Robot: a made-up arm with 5 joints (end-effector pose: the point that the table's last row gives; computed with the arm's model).
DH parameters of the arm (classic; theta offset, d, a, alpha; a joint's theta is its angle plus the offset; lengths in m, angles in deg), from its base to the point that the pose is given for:
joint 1: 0 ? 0 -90
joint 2: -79.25 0 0.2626 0
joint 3: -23.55 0 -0.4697 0
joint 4: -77.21 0 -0.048 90
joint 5: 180 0.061 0 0
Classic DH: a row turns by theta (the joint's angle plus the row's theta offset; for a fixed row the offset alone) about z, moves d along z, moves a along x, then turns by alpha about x.
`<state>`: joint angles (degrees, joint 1 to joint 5).
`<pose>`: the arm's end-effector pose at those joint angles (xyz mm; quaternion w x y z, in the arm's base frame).
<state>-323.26 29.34 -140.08 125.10 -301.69</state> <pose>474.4 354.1 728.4 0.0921 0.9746 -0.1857 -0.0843</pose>
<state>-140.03 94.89 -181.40 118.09 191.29</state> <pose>-555.9 -466.0 267.1 0.1177 -0.9323 -0.2383 -0.2453</pose>
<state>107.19 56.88 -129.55 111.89 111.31</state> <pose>-209.7 678.0 324.2 0.3168 0.9414 -0.0339 0.1106</pose>
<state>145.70 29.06 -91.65 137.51 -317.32</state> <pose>-476.0 324.7 360.0 0.6065 0.4941 0.6213 0.0444</pose>
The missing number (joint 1, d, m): 0.339
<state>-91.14 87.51 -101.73 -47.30 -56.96</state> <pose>-10.9 -549.7 -104.0 0.4918 0.8213 -0.2525 0.1406</pose>
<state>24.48 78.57 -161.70 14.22 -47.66</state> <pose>731.7 333.1 413.5 0.1137 0.6665 0.4855 0.5543</pose>
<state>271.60 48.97 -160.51 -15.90 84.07</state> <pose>17.7 -633.6 811.6 0.0339 0.0291 -0.4417 0.8960</pose>
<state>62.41 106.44 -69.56 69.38 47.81</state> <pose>-13.9 -26.6 -238.8 0.6562 0.5952 0.0762 -0.4576</pose>
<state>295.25 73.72 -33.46 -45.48 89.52</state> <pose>41.9 -88.8 -108.8 0.0098 -0.2224 0.9739 -0.0446</pose>
